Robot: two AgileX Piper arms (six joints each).
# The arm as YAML. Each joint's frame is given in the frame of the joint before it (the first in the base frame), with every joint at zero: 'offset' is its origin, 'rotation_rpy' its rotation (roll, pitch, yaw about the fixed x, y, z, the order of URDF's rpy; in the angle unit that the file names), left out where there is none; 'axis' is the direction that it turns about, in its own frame. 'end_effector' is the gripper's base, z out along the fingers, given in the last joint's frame.
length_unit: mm
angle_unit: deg
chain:
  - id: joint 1
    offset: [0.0, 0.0, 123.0]
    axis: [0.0, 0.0, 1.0]
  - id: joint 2
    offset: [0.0, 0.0, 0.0]
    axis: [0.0, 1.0, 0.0]
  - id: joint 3
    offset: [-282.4, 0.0, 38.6]
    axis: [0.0, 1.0, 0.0]
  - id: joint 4
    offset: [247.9, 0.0, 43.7]
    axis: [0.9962, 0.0, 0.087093]
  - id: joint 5
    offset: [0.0, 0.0, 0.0]
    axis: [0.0, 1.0, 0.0]
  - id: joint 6
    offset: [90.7, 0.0, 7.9]
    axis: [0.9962, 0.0, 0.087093]
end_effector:
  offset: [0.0, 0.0, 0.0]
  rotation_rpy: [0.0, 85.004, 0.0]
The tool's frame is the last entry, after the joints.
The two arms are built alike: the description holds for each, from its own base.
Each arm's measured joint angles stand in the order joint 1, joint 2, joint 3, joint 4, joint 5, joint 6.
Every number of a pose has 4 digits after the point.
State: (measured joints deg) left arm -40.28 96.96 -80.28 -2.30 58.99 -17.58; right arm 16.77 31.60 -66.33 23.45 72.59 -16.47
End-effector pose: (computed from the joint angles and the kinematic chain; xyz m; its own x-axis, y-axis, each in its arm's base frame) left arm 0.2670 -0.2304 0.2835 -0.8922 0.3347 -0.3032 0.3885 0.9112 -0.1373; right arm 0.0191 0.0419 0.4371 -0.4016 -0.2734 -0.8740 -0.6487 0.7586 0.0608
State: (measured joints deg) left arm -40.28 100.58 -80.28 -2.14 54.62 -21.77; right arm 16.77 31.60 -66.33 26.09 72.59 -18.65
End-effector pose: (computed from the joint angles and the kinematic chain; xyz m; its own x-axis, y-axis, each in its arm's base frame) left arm 0.2795 -0.2405 0.2630 -0.9152 0.2634 -0.3051 0.3221 0.9330 -0.1606; right arm 0.0171 0.0450 0.4384 -0.3770 -0.2834 -0.8818 -0.6848 0.7263 0.0594
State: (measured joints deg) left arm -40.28 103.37 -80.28 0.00 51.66 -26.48; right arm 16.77 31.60 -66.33 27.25 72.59 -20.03
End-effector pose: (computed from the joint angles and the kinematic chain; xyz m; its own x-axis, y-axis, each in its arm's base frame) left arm 0.2895 -0.2454 0.2464 -0.9289 0.2028 -0.3097 0.2596 0.9533 -0.1543; right arm 0.0161 0.0464 0.4390 -0.3605 -0.2922 -0.8858 -0.7027 0.7096 0.0519
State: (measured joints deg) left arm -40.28 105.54 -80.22 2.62 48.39 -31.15; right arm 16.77 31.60 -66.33 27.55 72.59 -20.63
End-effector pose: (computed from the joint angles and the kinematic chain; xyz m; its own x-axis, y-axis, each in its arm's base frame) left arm 0.2985 -0.2489 0.2334 -0.9318 0.1463 -0.3323 0.2056 0.9669 -0.1508; right arm 0.0159 0.0468 0.4391 -0.3532 -0.2974 -0.8870 -0.7087 0.7040 0.0462
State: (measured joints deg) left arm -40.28 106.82 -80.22 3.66 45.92 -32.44; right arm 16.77 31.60 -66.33 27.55 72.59 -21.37
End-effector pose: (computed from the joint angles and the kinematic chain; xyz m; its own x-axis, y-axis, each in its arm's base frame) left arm 0.3038 -0.2520 0.2262 -0.9261 0.1323 -0.3534 0.1971 0.9682 -0.1543; right arm 0.0159 0.0468 0.4391 -0.3440 -0.3065 -0.8875 -0.7132 0.7001 0.0347
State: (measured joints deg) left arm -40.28 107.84 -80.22 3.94 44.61 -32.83; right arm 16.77 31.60 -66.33 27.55 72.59 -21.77
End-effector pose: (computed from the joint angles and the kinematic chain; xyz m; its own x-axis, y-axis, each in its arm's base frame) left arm 0.3068 -0.2542 0.2200 -0.9247 0.1286 -0.3582 0.1950 0.9684 -0.1557; right arm 0.0159 0.0468 0.4391 -0.3390 -0.3114 -0.8878 -0.7156 0.6979 0.0285
